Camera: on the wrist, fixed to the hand. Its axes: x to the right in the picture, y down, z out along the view.
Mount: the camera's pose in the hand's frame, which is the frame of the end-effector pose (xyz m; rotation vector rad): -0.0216 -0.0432 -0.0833 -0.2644 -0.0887 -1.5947
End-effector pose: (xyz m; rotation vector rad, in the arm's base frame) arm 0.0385 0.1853 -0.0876 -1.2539 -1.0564 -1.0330
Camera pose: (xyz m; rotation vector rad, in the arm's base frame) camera -0.0049 0.1006 -0.1020 0.4134 2.0713 2.3158
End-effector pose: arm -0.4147 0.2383 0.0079 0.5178 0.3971 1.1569
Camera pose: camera -0.4353 0.2199 -0.0843 -0.0758 0.4128 -0.3624
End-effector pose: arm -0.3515 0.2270 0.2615 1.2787 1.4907 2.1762
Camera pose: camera -0.4130 0.1797 0.2044 -0.1002 1.2774 1.0753
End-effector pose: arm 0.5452 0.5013 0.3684 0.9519 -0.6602 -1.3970
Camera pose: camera 0.5922 0.5393 0.2934 1.2106 0.4447 -2.7991
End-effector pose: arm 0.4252 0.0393 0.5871 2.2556 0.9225 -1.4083
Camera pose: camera 0.4459 0.1116 0.6472 -0.8006 -2.4325 1.3043
